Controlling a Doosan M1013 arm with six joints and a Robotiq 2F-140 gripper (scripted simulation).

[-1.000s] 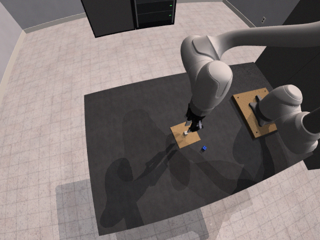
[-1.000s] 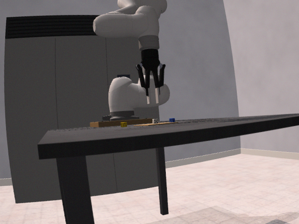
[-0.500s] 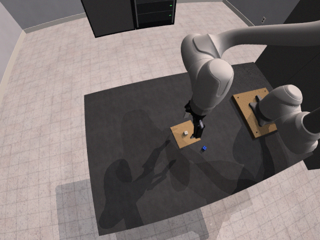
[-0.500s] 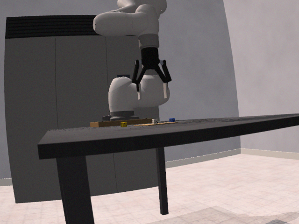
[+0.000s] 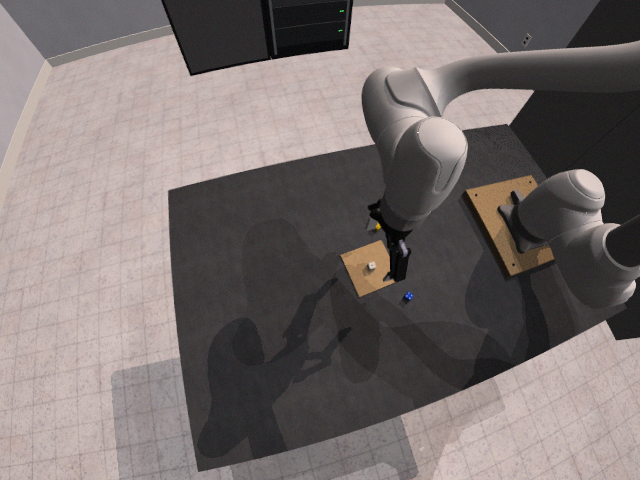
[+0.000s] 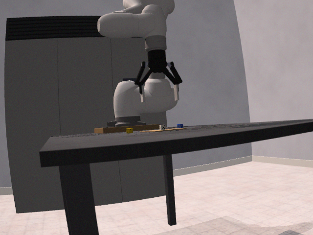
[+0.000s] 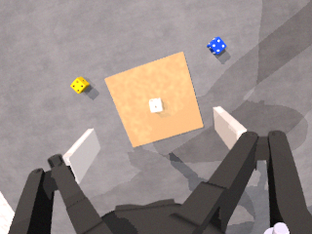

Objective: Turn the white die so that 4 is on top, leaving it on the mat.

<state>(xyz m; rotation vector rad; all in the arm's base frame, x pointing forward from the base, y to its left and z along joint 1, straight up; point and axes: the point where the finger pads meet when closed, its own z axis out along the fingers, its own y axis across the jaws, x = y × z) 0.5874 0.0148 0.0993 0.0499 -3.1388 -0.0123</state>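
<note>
Right now my hand is 120 mm above the white die. Round my hand: blue die 80 mm behind, 110 mm to the left, 120 mm below; then tan mat 130 mm below; then yellow die 60 mm behind, 120 mm to the right, 120 mm below.
</note>
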